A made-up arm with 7 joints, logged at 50 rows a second.
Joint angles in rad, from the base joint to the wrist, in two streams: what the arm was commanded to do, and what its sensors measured. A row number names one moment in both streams.
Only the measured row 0 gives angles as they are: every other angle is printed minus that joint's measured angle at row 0.
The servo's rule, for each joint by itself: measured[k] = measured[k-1] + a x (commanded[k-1-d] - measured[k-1]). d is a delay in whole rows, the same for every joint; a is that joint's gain. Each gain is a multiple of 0.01, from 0.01 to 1. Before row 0 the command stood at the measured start. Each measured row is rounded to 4 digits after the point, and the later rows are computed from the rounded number. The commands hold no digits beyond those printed.
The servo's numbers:
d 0
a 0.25 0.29 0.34 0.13 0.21 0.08 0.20
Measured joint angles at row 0:
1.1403 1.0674 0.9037 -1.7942 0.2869 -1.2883 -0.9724
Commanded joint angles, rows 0 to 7:
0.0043 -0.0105 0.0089 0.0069 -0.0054 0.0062 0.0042
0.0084 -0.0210 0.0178 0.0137 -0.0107 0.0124 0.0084
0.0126 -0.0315 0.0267 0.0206 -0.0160 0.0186 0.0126
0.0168 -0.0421 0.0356 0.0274 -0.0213 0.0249 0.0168
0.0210 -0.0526 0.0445 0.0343 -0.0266 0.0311 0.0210
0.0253 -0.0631 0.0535 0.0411 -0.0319 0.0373 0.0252
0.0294 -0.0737 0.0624 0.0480 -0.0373 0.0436 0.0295
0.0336 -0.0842 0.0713 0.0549 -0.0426 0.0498 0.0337
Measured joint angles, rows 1 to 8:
0.0011 -0.0030 0.0030 0.0009 -0.0011 0.0005 0.0008
0.0029 -0.0082 0.0080 0.0026 -0.0031 0.0015 0.0023
0.0053 -0.0150 0.0144 0.0049 -0.0058 0.0029 0.0044
0.0082 -0.0229 0.0216 0.0078 -0.0091 0.0047 0.0069
0.0114 -0.0315 0.0294 0.0112 -0.0128 0.0068 0.0097
0.0149 -0.0407 0.0376 0.0151 -0.0168 0.0092 0.0128
0.0185 -0.0503 0.0460 0.0194 -0.0211 0.0120 0.0161
0.0223 -0.0601 0.0546 0.0240 -0.0256 0.0150 0.0196

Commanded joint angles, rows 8 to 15:
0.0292 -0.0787 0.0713 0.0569 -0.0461 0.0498 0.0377
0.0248 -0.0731 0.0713 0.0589 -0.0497 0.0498 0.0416
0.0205 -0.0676 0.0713 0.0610 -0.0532 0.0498 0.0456
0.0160 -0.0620 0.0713 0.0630 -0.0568 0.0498 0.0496
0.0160 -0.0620 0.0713 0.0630 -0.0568 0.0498 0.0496
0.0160 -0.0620 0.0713 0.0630 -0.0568 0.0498 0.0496
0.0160 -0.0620 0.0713 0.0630 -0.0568 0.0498 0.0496
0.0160 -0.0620 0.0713 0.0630 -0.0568 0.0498 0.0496
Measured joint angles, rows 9 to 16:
0.0240 -0.0655 0.0603 0.0283 -0.0299 0.0178 0.0232
0.0242 -0.0677 0.0640 0.0323 -0.0341 0.0204 0.0269
0.0233 -0.0677 0.0665 0.0360 -0.0381 0.0228 0.0306
0.0215 -0.0660 0.0681 0.0395 -0.0420 0.0250 0.0344
0.0201 -0.0648 0.0692 0.0426 -0.0451 0.0270 0.0374
0.0191 -0.0640 0.0699 0.0453 -0.0476 0.0288 0.0398
0.0183 -0.0634 0.0704 0.0476 -0.0495 0.0305 0.0418
0.0177 -0.0630 0.0707 0.0496 -0.0510 0.0320 0.0434

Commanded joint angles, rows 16 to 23:
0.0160 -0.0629 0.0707 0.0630 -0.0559 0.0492 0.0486
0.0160 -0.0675 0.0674 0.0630 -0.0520 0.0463 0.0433
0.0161 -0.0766 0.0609 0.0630 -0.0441 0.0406 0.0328
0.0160 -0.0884 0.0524 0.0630 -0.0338 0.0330 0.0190
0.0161 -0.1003 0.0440 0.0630 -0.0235 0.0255 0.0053
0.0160 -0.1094 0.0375 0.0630 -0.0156 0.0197 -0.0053
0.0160 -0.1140 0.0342 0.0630 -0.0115 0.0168 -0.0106
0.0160 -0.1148 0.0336 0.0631 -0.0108 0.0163 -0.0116
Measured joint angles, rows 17 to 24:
0.0173 -0.0630 0.0707 0.0513 -0.0520 0.0334 0.0444
0.0170 -0.0643 0.0696 0.0528 -0.0520 0.0344 0.0442
0.0168 -0.0679 0.0666 0.0541 -0.0503 0.0349 0.0419
0.0166 -0.0738 0.0618 0.0553 -0.0468 0.0347 0.0373
0.0165 -0.0815 0.0557 0.0563 -0.0419 0.0340 0.0309
0.0164 -0.0896 0.0495 0.0572 -0.0364 0.0329 0.0237
0.0163 -0.0967 0.0443 0.0580 -0.0312 0.0316 0.0168
0.0162 -0.1019 0.0407 0.0587 -0.0269 0.0304 0.0111

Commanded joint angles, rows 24 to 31:
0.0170 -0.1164 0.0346 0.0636 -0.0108 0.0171 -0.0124
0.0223 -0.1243 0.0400 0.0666 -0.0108 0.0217 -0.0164
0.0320 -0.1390 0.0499 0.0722 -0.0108 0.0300 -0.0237
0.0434 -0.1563 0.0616 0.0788 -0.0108 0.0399 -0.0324
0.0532 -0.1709 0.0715 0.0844 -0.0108 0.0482 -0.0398
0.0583 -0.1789 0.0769 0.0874 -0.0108 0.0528 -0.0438
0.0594 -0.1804 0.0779 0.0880 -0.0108 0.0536 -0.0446
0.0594 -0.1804 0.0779 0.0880 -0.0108 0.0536 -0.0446
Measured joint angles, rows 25 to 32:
0.0164 -0.1061 0.0386 0.0593 -0.0235 0.0293 0.0064
0.0179 -0.1114 0.0391 0.0602 -0.0208 0.0287 0.0018
0.0214 -0.1194 0.0428 0.0618 -0.0187 0.0288 -0.0033
0.0269 -0.1301 0.0492 0.0640 -0.0170 0.0297 -0.0091
0.0335 -0.1419 0.0568 0.0667 -0.0157 0.0312 -0.0152
0.0397 -0.1526 0.0636 0.0694 -0.0147 0.0329 -0.0209
0.0446 -0.1607 0.0685 0.0718 -0.0139 0.0346 -0.0256
0.0483 -0.1664 0.0717 0.0739 -0.0132 0.0361 -0.0294

